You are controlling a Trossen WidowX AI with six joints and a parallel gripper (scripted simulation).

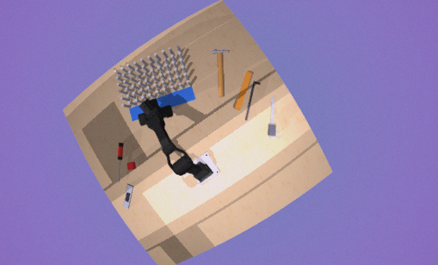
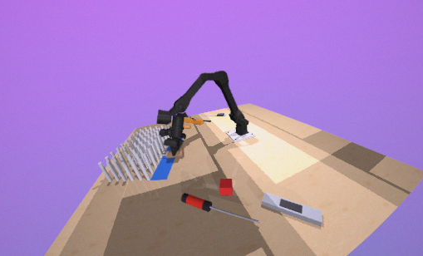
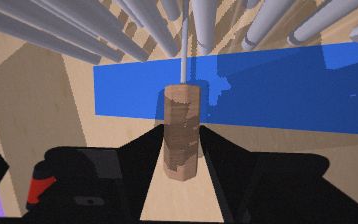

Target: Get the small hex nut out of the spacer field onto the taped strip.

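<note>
My gripper tip is now 60 mm to the left of the blue taped strip, 30 mm short of it and 20 mm above it. Round my gripper tip: red cube: 310 mm to the left, 150 mm behind; then orange bar: 470 mm to the right, 200 mm behind, 10 mm below; then thin metal rod tool: 100 mm ahead, 40 mm to the right.
</note>
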